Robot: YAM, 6 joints.
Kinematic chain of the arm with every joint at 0, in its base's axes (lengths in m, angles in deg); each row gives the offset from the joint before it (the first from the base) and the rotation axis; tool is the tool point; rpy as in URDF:
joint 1: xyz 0 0 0.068 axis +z
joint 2: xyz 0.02 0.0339 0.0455 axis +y
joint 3: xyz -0.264 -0.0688 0 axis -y
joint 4: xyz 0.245 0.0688 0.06 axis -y
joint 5: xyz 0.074 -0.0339 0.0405 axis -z
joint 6: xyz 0.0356 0 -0.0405 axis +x
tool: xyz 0 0 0 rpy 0 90 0
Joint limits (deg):
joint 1: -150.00..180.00
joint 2: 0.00..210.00
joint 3: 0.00..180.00
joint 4: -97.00..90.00
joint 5: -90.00..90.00
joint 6: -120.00..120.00
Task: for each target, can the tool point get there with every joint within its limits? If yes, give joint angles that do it. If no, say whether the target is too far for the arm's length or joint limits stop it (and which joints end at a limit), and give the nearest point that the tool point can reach.
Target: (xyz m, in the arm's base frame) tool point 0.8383 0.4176 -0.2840
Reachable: no: too far | nearest point 0.5318 0.2649 -0.1355 | short by 0.373 m
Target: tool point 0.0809 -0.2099 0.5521
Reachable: yes | joints -74.44 77.83 82.62 73.70 -37.34 70.45
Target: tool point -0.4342 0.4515 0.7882
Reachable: no: too far | nearest point -0.3038 0.3160 0.5790 | short by 0.281 m
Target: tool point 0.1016 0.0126 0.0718
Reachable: yes | joints 6.04 81.75 15.88 -42.57 -3.00 -17.97
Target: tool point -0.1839 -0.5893 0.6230
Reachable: no: too far | nearest point -0.1478 -0.4736 0.5196 | short by 0.159 m
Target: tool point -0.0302 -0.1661 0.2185
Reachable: yes | joints -95.70 42.48 24.66 -13.42 22.43 -22.37
